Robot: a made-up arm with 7 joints.
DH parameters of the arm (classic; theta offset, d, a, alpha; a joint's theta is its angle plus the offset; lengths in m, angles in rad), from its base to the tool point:
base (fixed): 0 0 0 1.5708
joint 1: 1.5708 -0.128 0 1.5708
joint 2: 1.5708 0 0 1.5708
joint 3: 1.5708 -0.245 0 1.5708
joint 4: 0 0 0 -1.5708
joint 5: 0 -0.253 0 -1.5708
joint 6: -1.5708 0 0 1.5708
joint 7: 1.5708 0 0 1.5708
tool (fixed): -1.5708 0 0 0
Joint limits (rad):
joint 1: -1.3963..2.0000
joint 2: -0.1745..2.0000
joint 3: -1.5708..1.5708
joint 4: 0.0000..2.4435
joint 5: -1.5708..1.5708
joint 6: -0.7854..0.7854
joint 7: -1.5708..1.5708
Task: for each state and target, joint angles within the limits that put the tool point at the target. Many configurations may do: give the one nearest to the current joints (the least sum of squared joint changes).
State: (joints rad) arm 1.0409 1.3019 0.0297 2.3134 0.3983 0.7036 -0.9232
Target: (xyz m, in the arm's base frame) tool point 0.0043 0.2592 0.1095
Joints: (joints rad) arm 1.0650 0.7357 0.9268 2.4415 0.3983 0.7036 -0.9232
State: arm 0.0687 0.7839 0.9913 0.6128 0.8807 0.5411 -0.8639
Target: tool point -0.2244 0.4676 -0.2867
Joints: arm -0.6806 0.7315 1.0103 0.0446 0.8807 0.5411 -0.8639
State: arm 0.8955 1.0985 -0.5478 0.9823 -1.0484 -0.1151 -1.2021
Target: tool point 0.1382 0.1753 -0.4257
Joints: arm 0.0716 0.4923 -0.9902 0.8848 -1.0484 -0.1151 -1.2021
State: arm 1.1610 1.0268 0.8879 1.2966 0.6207 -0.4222 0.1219
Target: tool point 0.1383 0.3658 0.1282
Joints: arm 0.9194 0.7124 0.7075 1.8312 0.6207 -0.4222 0.1219
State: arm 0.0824 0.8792 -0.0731 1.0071 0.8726 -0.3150 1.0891
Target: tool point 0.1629 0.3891 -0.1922
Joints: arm -0.4613 0.8363 0.4117 1.5093 0.8726 -0.3150 1.0891
